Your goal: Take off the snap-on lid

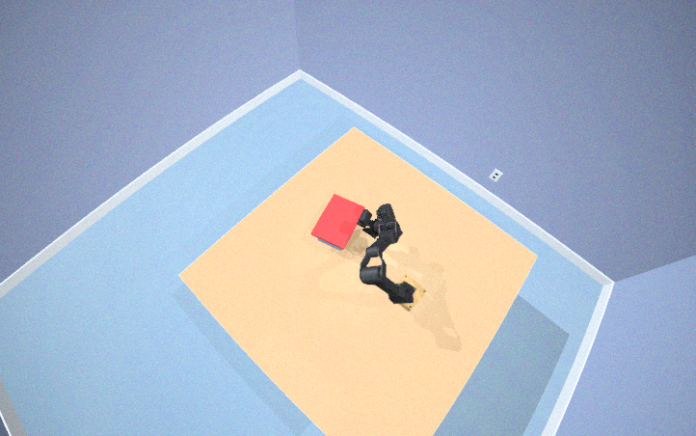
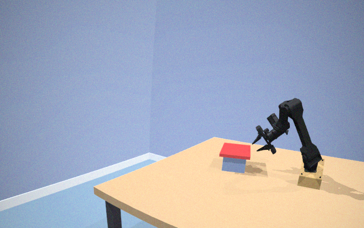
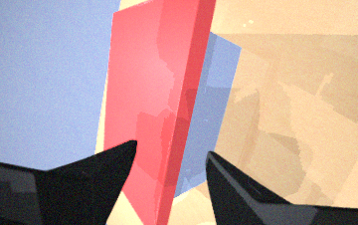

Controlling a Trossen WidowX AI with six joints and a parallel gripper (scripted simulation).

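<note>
Now: the red lid 100 mm ahead of my gripper tip, 30 mm to the left of it and 20 mm below it. Round my gripper tip: blue storage box: 100 mm ahead, 30 mm to the left, 70 mm below.
</note>
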